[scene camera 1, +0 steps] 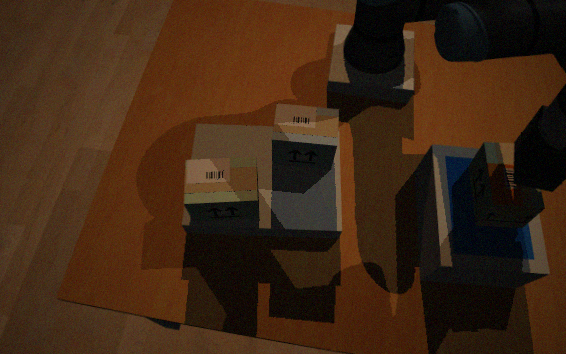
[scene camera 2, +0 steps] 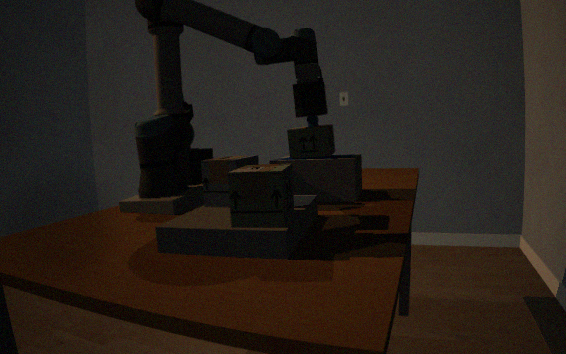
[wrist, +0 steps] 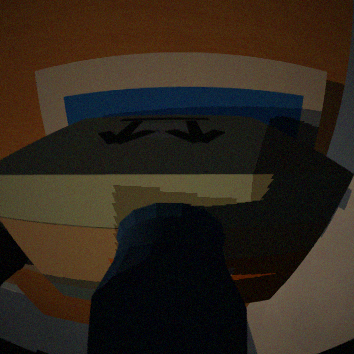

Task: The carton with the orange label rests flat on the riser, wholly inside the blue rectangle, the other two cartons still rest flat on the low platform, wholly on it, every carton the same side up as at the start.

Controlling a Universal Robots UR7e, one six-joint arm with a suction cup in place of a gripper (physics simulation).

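Places are measured from the arm's base along level axes (x ahead, y left, z up), in centimetres.
Pixels of known places: hand, its tool point: (wrist: 170, 217); arm's base, origin of its link: (scene camera 1: 373, 51) (scene camera 2: 164, 192) (wrist: 1, 242).
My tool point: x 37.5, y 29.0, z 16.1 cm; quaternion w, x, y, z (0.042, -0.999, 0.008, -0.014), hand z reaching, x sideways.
For each thing: its middle in the pictures, then the offset to it from my tool point. Level surfaces: height alone.
- carton with the orange label, middle of its body: (wrist: 164, 201) (scene camera 1: 503, 185) (scene camera 2: 311, 141) dx -0.2, dy -1.4, dz -3.3 cm
- riser, middle of its body: (wrist: 183, 156) (scene camera 1: 474, 216) (scene camera 2: 318, 176) dx +2.0, dy -2.0, dz -14.2 cm
- blue rectangle, middle of its body: (wrist: 188, 177) (scene camera 1: 487, 205) (scene camera 2: 318, 156) dx +2.0, dy -2.0, dz -8.2 cm
- low platform, middle of its body: (scene camera 2: 248, 220) (scene camera 1: 265, 179) dx +3.3, dy -45.8, dz -17.8 cm
- orange-brown table, height of its surface: dz -20.2 cm
My suction gripper (scene camera 2: 312, 121) (wrist: 167, 212) is on the top of the carton with the orange label (scene camera 1: 492, 202) (scene camera 2: 311, 142) (wrist: 160, 150). The carton is upright, slightly tilted, at or just above the riser (scene camera 1: 442, 225) (scene camera 2: 335, 180) (wrist: 185, 70); contact is unclear. It overlaps the blue rectangle (scene camera 1: 465, 240) (wrist: 182, 97) in view; its far side is hidden. In scene camera 1 the arm hides the cup. One carton (scene camera 1: 221, 185) (scene camera 2: 261, 195) rests flat at the front left of the low platform (scene camera 1: 230, 137) (scene camera 2: 220, 242). Another carton (scene camera 1: 305, 150) (scene camera 2: 220, 175) rests flat at its back right.
The robot's base block (scene camera 1: 370, 85) (scene camera 2: 150, 205) stands behind the low platform. The riser stands to the right of the platform in scene camera 1, with a gap between them, and is taller. The orange-brown table (scene camera 1: 120, 250) (scene camera 2: 200, 295) ends at the front and left.
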